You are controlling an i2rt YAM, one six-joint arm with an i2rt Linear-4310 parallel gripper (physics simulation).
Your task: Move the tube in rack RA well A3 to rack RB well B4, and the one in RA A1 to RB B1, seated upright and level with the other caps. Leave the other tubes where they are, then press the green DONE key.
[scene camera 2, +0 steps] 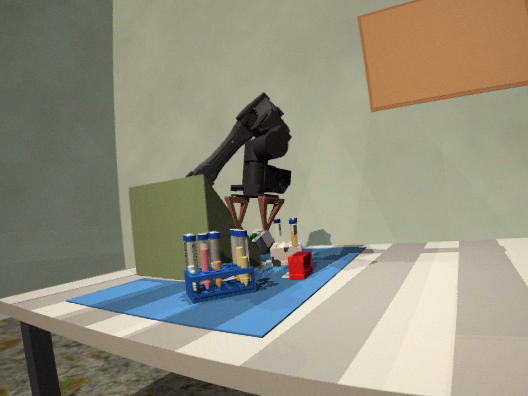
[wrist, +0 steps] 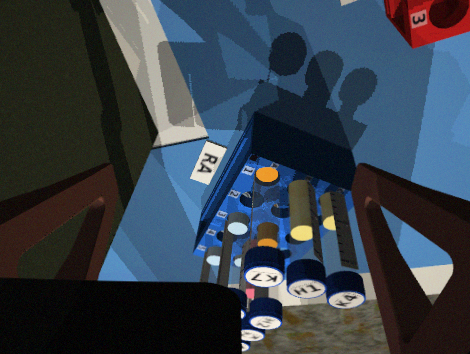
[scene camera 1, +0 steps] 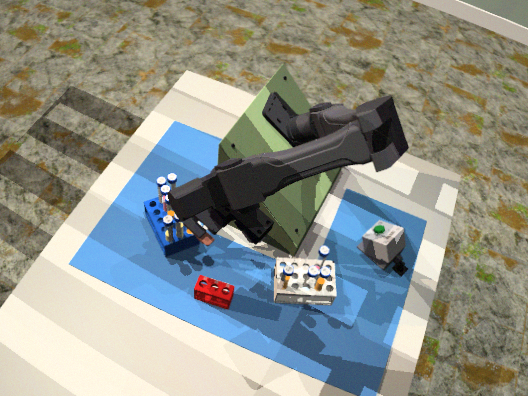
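Pixels of known places: gripper, fingertip midpoint: (scene camera 2: 251, 228) (wrist: 234, 176) (scene camera 1: 217, 226); arm's base, link origin: (scene camera 2: 176, 213) (scene camera 1: 292, 130).
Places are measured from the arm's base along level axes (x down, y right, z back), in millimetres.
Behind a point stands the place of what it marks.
Note:
The blue rack RA (scene camera 1: 175, 247) {x 142, y 160, z -312 mm} (wrist: 300, 145) {x 147, y 144, z -295 mm} stands on the mat, holding several upright blue-capped tubes. In the wrist view, the tube capped K7 (wrist: 264, 266) {x 43, y 131, z -275 mm} has orange liquid and stands in A1. A tube with pale liquid (wrist: 237, 226) {x 105, y 169, z -240 mm} stands by the 3 label; its cap is hidden. My gripper (scene camera 2: 253, 227) {x 49, y 76, z -280 mm} (wrist: 234, 176) {x 49, y 76, z -280 mm} is open and empty, above and beside RA's row-1 end, higher than the caps. The white rack RB (scene camera 1: 305, 299) {x 155, y -148, z -320 mm} (scene camera 2: 284, 257) {x 145, y -71, z -300 mm} holds several tubes; its well labels are unreadable. The green DONE key (scene camera 1: 379, 229) {x 97, y -261, z -119 mm} (scene camera 2: 253, 235) {x 101, y -258, z -118 mm} tops a grey box.
A small red rack (scene camera 1: 214, 297) {x 125, y 33, z -400 mm} (scene camera 2: 296, 265) {x 136, y 79, z -385 mm} (wrist: 425, 37) {x 118, y 76, z -372 mm} with three holes stands between RA and RB, nearer the mat's outer edge. The green slanted arm base (scene camera 1: 310, 205) {x 110, y -92, z -107 mm} (scene camera 2: 167, 230) {x 41, y 95, z -43 mm} stands behind the racks. The arm partly covers RA in the first scene view.

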